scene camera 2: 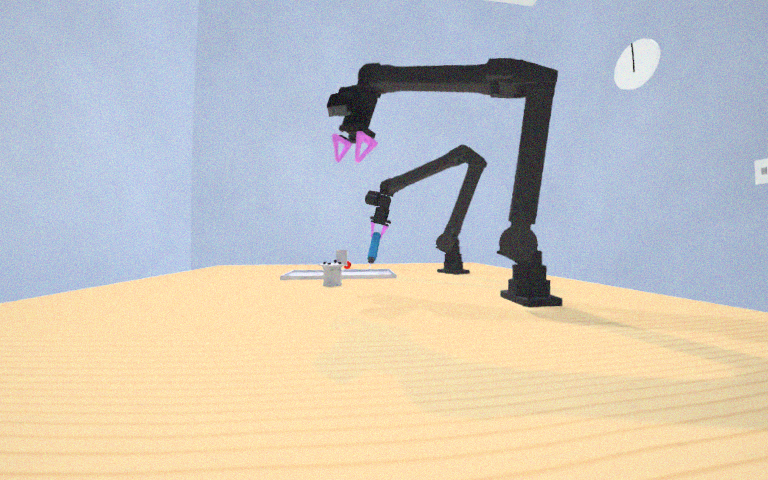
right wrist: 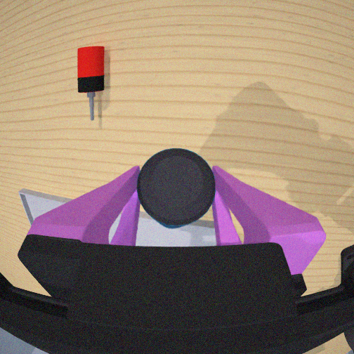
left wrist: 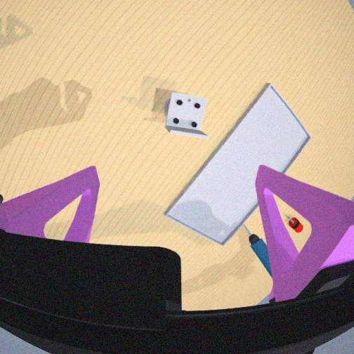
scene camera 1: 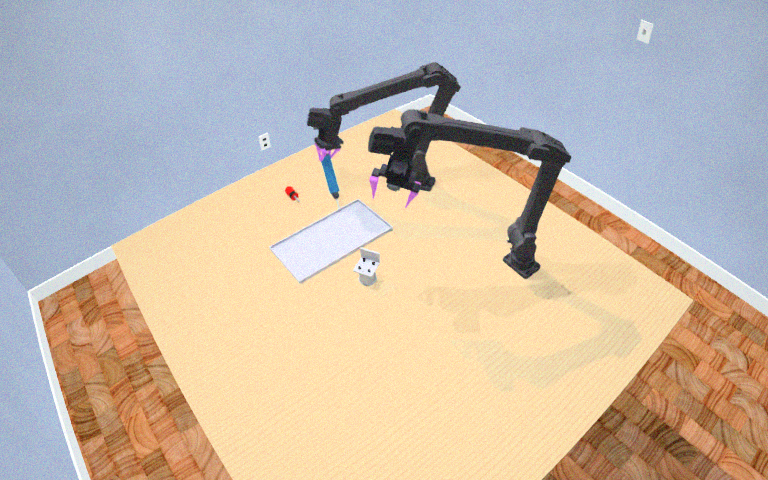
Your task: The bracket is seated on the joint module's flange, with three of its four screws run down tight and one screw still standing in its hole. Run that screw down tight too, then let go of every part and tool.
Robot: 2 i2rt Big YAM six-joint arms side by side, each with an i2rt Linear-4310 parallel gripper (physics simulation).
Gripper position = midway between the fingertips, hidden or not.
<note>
I see my left gripper (scene camera 2: 346, 161), my right gripper (right wrist: 175, 175) and a blue screwdriver (right wrist: 175, 186).
My left gripper is seen too in the left wrist view (left wrist: 177, 174).
</note>
